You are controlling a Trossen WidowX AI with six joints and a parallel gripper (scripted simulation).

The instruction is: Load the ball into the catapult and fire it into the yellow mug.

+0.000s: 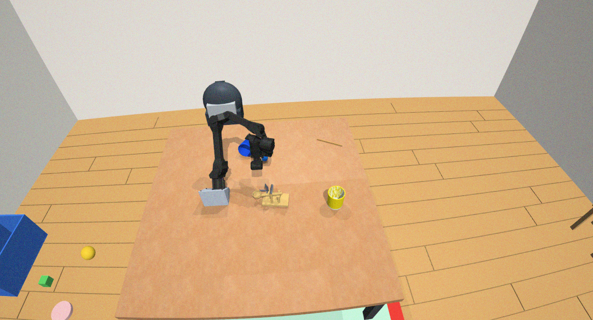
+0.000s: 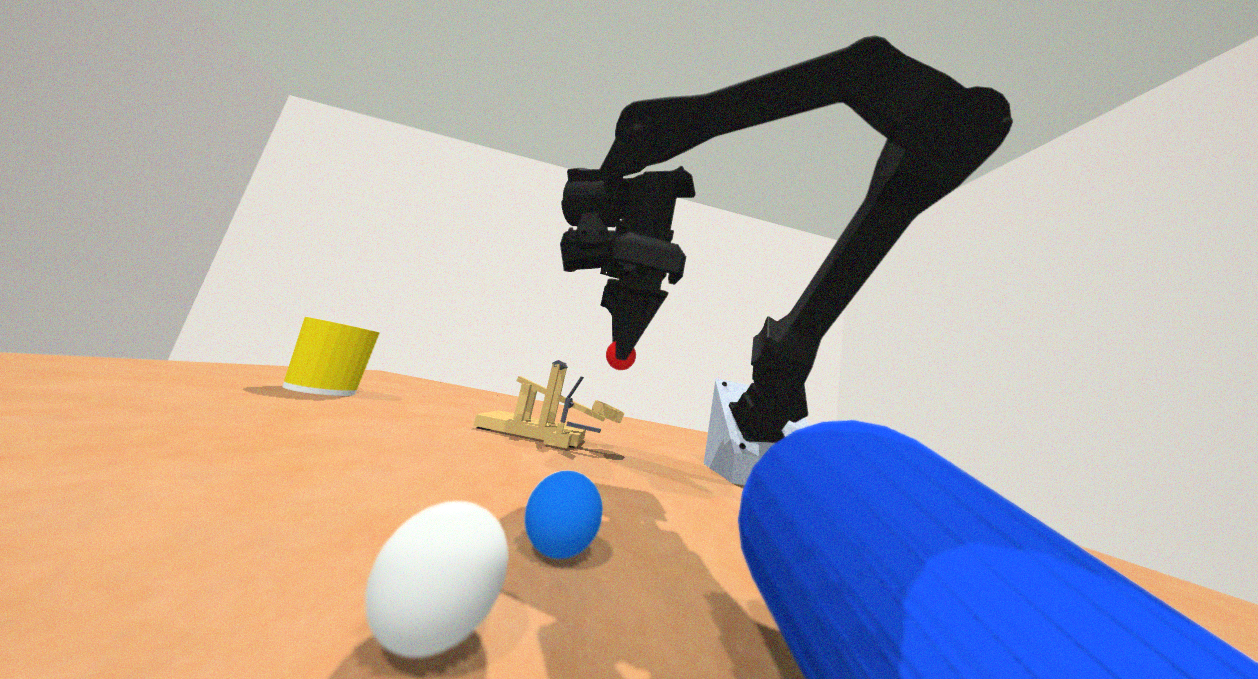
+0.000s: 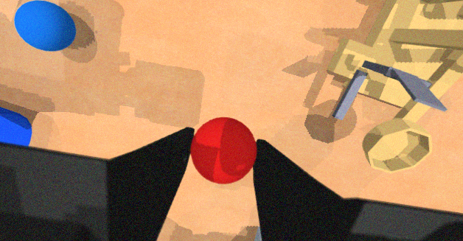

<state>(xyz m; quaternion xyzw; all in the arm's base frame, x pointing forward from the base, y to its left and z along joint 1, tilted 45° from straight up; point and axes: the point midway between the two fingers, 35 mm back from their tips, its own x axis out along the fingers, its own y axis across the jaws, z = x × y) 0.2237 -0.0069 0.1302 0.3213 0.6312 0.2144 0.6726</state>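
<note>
Right now the wooden catapult is 30 mm ahead of my gripper tip, 140 mm to the right of it and 60 mm below it. The rest, counted from my gripper tip: blue ball 50 mm ahead, 150 mm to the left, 100 mm below; white ball 90 mm ahead, 210 mm to the left, 100 mm below; red ball 10 mm above.
</note>
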